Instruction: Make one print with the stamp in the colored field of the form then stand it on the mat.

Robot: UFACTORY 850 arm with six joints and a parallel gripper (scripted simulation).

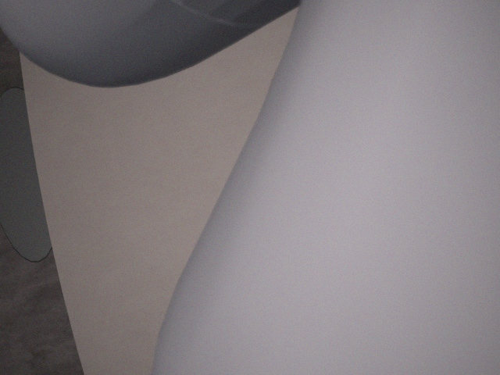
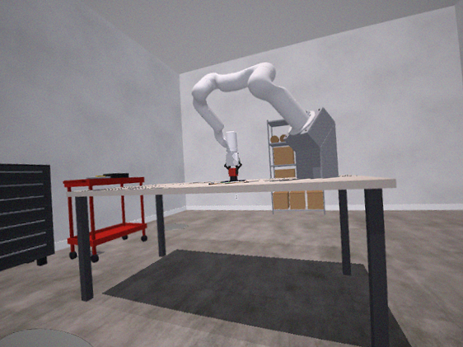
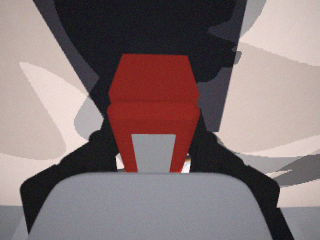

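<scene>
Right now the red stamp is 20 mm below my hand. Also, from my hand: form 90 mm behind, 280 mm to the left, 60 mm below; then dark mat 70 mm below; then dark stamp base 50 mm below.
</scene>
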